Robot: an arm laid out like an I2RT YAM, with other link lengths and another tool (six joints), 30 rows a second.
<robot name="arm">
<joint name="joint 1" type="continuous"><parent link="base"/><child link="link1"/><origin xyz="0 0 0.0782" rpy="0 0 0"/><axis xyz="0 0 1"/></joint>
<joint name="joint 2" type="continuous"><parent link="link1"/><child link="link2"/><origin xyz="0.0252 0.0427 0.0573" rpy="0 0 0"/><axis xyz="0 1 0"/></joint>
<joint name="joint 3" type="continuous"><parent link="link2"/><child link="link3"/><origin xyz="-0.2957 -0.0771 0" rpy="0 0 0"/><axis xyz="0 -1 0"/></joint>
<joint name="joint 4" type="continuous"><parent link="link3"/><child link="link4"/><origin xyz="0.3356 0.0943 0.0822" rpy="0 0 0"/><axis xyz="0 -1 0"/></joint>
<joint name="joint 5" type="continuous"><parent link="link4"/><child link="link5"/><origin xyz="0.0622 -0.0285 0.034" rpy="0 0 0"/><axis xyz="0 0 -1"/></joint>
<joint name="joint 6" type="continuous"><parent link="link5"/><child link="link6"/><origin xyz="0.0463 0 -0.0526" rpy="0 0 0"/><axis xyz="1 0 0"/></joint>
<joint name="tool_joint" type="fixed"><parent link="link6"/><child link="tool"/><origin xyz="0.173 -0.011 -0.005" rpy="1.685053 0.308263 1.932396"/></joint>
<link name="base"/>
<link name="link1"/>
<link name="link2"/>
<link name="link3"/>
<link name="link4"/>
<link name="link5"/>
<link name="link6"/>
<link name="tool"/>
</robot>
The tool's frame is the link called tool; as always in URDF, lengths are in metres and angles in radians. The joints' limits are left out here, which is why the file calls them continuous.
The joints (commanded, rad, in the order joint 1, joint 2, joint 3, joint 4, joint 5, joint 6), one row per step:
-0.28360 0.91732 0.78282 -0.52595 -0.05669 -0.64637
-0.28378 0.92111 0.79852 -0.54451 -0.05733 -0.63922
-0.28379 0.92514 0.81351 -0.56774 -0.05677 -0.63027
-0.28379 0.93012 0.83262 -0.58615 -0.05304 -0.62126
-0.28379 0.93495 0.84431 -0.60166 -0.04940 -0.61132
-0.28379 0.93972 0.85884 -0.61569 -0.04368 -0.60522
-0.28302 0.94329 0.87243 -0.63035 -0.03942 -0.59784
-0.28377 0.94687 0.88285 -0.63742 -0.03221 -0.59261
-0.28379 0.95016 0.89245 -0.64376 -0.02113 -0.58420
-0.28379 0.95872 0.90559 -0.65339 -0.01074 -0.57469
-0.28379 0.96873 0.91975 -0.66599 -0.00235 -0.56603
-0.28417 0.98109 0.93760 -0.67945 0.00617 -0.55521
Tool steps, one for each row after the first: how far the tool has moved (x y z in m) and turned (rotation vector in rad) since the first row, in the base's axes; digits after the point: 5 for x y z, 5 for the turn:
-0.00080 0.00029 0.00329 0.00775 0.00509 -0.00407
-0.00266 0.00067 0.00510 0.01770 0.01550 -0.01011
-0.00324 -0.00003 0.00985 0.02353 0.01874 -0.01866
-0.00437 -0.00056 0.01116 0.03126 0.02599 -0.02779
-0.00497 -0.00171 0.01440 0.03357 0.02998 -0.03611
-0.00582 -0.00213 0.01742 0.03778 0.03387 -0.04335
-0.00600 -0.00405 0.02029 0.03741 0.03427 -0.05300
-0.00642 -0.00649 0.02297 0.03701 0.03444 -0.06693
-0.00644 -0.00888 0.02493 0.03905 0.03909 -0.08106
-0.00661 -0.01076 0.02629 0.04240 0.04685 -0.09315
-0.00629 -0.01297 0.02858 0.04706 0.05370 -0.10710

